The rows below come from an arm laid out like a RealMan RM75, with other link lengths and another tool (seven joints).
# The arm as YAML. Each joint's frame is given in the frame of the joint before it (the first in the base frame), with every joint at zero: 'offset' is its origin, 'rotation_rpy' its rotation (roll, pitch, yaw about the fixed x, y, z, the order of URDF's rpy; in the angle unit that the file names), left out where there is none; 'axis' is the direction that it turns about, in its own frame. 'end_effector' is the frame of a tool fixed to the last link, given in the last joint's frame.
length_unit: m
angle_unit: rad
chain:
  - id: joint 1
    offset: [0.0, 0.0, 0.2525]
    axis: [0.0, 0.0, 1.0]
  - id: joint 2
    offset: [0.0, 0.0, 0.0]
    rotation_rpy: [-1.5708, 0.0, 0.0]
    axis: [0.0, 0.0, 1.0]
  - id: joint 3
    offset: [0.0, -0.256, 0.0]
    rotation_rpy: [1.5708, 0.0, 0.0]
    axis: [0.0, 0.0, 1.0]
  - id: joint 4
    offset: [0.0, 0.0, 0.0]
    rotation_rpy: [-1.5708, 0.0, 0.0]
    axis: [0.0, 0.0, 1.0]
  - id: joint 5
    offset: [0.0, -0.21, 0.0]
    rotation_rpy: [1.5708, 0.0, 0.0]
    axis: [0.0, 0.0, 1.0]
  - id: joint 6
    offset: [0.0, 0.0, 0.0]
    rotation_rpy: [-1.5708, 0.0, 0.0]
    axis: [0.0, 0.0, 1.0]
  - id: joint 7
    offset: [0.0, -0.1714, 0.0]
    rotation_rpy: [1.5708, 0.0, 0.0]
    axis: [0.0, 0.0, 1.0]
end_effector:
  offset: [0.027, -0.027, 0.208]
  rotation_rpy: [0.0, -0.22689, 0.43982]
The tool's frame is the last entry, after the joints.
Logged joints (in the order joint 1, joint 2, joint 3, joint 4, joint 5, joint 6, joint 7), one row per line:
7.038, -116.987, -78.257, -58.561, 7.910, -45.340, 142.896
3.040, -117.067, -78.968, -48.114, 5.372, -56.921, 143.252
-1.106, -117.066, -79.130, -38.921, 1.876, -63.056, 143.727
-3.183, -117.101, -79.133, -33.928, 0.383, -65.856, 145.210
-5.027, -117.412, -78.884, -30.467, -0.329, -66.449, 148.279
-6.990, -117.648, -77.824, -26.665, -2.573, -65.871, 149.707
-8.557, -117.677, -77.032, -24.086, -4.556, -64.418, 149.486
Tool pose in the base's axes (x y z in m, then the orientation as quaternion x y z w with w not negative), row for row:
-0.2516, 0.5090, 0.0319, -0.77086, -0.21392, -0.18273, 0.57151
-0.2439, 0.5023, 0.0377, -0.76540, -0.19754, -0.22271, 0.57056
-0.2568, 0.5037, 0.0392, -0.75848, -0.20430, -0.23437, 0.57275
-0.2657, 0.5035, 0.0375, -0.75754, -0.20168, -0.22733, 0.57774
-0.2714, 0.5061, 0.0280, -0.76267, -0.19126, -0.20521, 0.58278
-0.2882, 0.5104, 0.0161, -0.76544, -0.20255, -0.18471, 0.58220
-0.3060, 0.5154, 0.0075, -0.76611, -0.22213, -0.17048, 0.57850
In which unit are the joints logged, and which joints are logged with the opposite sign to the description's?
The joints are logged in degrees. Opposite sign: none.
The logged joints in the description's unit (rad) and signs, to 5 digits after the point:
0.12284, -2.04181, -1.36584, -1.02208, 0.13806, -0.79133, 2.49401
0.05306, -2.04320, -1.37825, -0.83975, 0.09376, -0.99346, 2.50022
-0.01930, -2.04319, -1.38108, -0.67930, 0.03274, -1.10053, 2.50851
-0.05555, -2.04380, -1.38113, -0.59216, 0.00668, -1.14940, 2.53439
-0.08774, -2.04923, -1.37679, -0.53175, -0.00574, -1.15975, 2.58796
-0.12200, -2.05334, -1.35829, -0.46539, -0.04491, -1.14967, 2.61288
-0.14935, -2.05385, -1.34446, -0.42038, -0.07952, -1.12431, 2.60902

